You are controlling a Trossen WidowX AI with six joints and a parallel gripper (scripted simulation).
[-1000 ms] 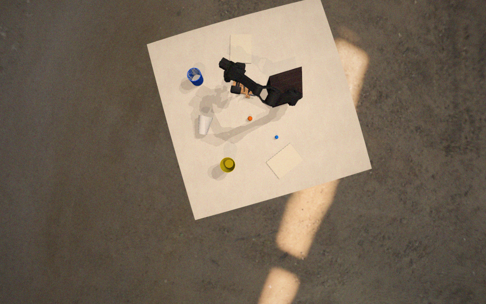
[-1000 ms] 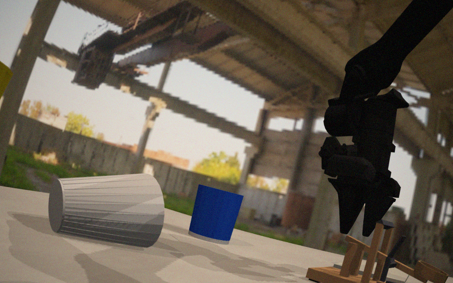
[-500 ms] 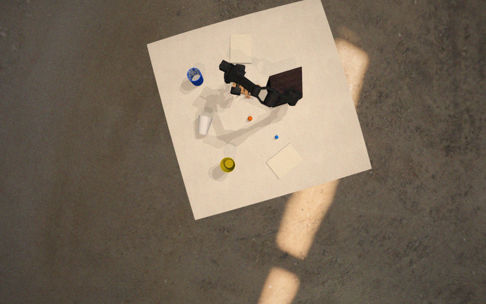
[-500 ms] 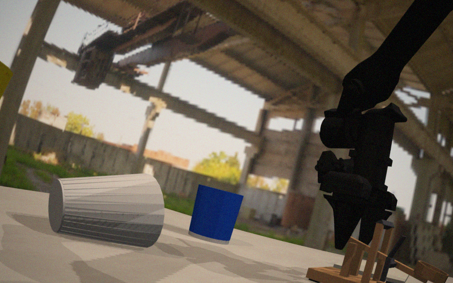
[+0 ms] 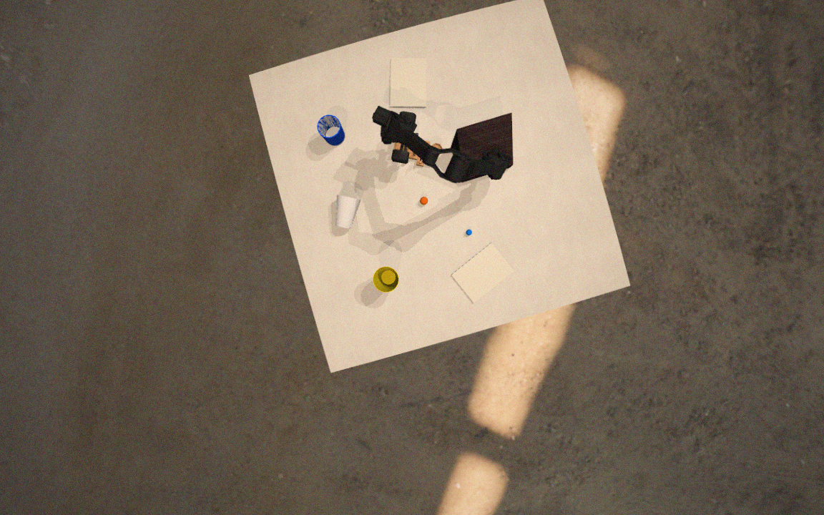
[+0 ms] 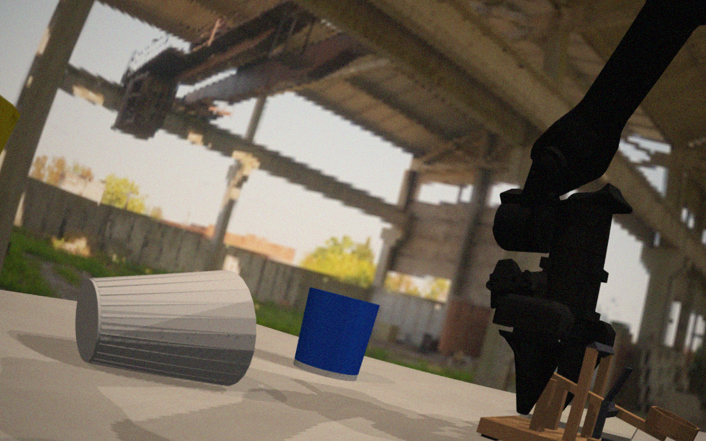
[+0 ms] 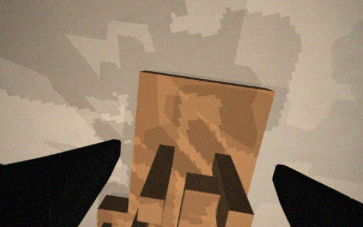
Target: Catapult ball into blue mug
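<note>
Now: the orange ball 230 mm to the left of my gripper tip, 20 mm below it and 20 mm behind it. Also, from my gripper tip: wooden catapult (60 mm behind, 50 mm to the left, 20 mm above); blue mug (260 mm ahead, 130 mm to the right); small blue ball (400 mm to the left, 160 mm behind, 20 mm below).
</note>
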